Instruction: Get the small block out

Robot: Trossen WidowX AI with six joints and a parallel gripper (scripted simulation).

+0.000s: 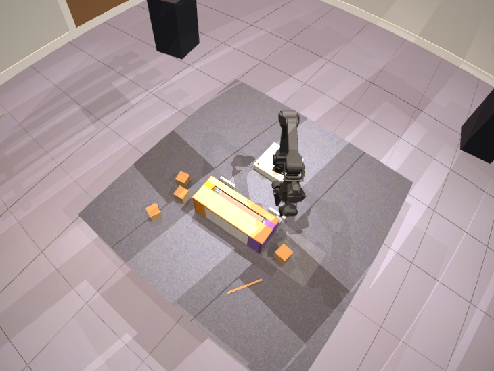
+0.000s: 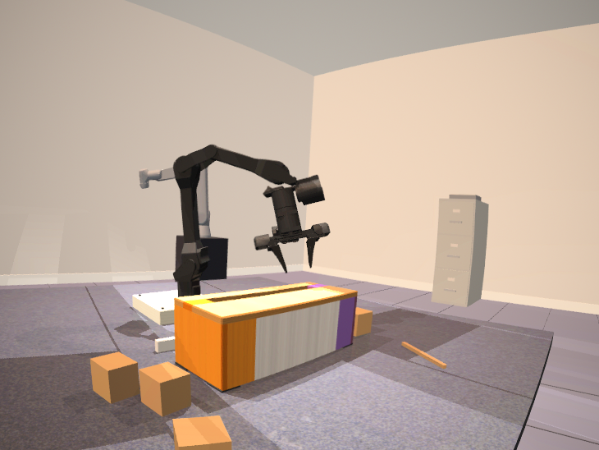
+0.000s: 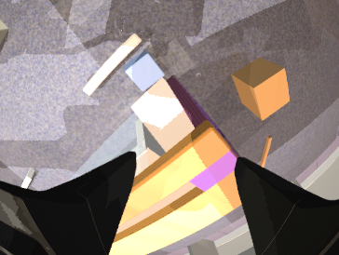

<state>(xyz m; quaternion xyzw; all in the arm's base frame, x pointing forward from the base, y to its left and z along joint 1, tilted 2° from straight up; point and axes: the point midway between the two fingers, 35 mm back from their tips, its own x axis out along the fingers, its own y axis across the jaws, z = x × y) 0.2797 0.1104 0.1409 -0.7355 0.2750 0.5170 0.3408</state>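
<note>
The pale blue block lies 140 mm below my gripper tip, 20 mm behind it and 10 mm to the left of it. Also, from my gripper tip: box 170 mm to the right, 100 mm below, 30 mm ahead; thin stick 330 mm ahead, 150 mm below, 10 mm to the left.
</note>
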